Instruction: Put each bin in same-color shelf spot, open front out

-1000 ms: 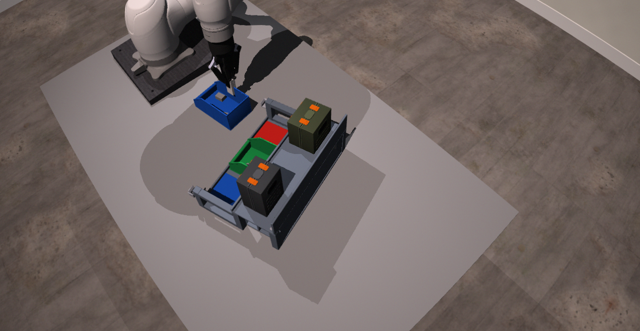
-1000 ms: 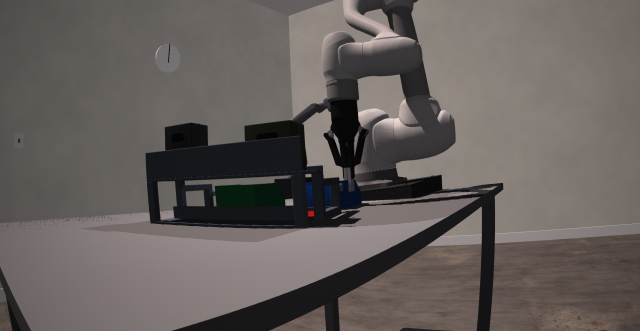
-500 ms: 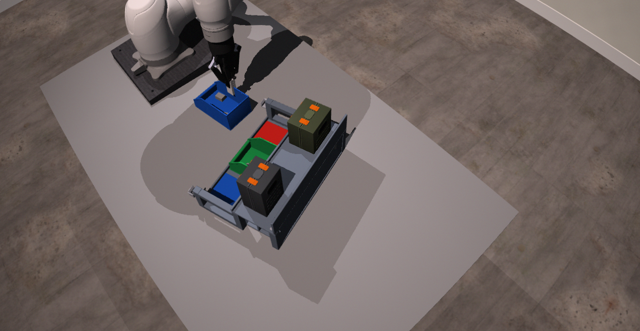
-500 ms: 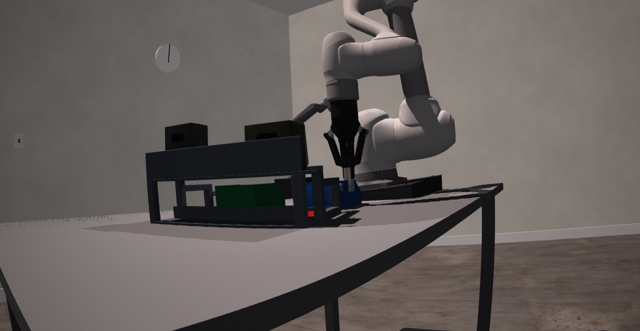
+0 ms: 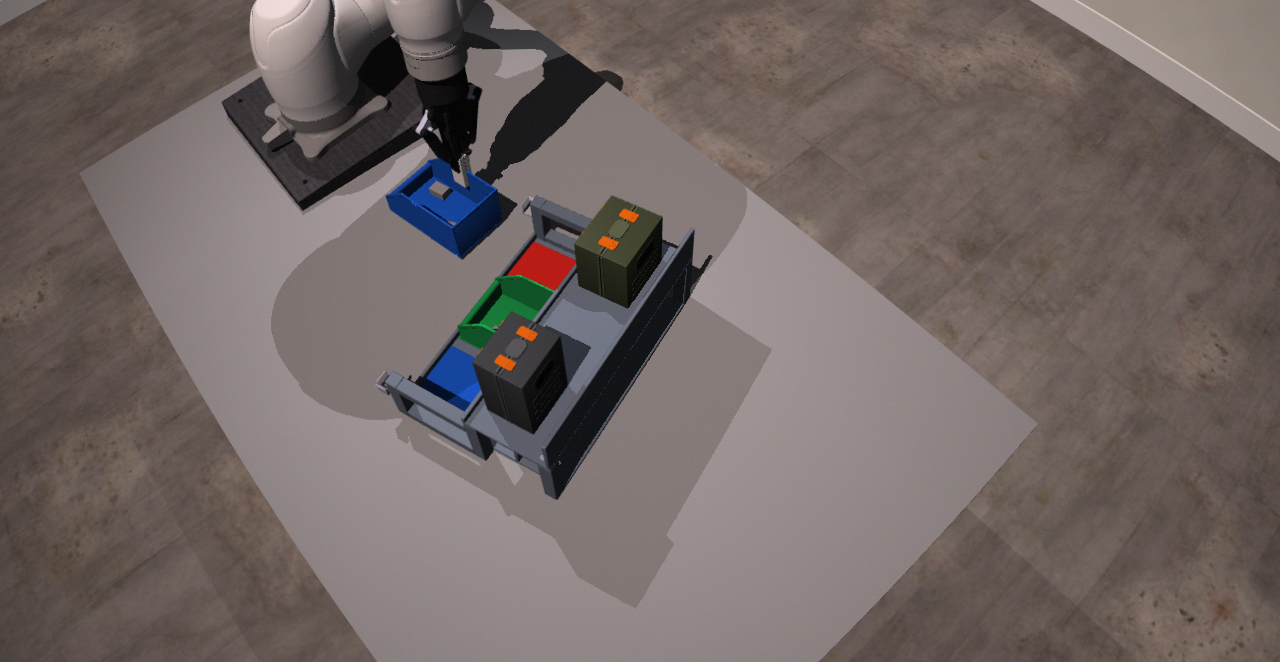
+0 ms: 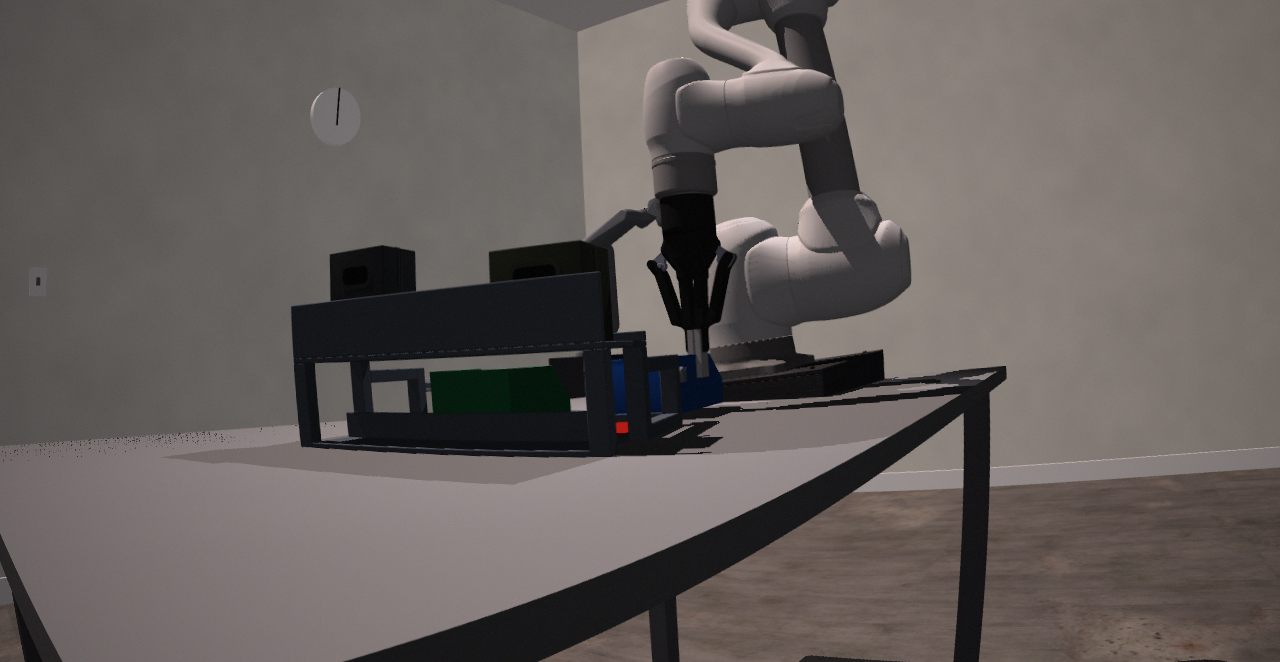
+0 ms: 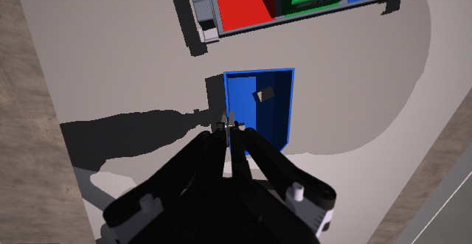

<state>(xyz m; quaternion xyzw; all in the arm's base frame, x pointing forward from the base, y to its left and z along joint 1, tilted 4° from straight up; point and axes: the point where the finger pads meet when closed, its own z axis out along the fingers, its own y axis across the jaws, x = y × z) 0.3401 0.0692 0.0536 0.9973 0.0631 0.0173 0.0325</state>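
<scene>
Right now my hand is 50 mm to the left of the blue bin and 40 mm above it. Also, from my hand: olive case (340 mm ahead, 70 mm above, 20 mm to the left); then black case (400 mm ahead, 200 mm to the right, 80 mm above); then green bin (280 mm ahead, 110 mm to the right, 40 mm below).
</scene>
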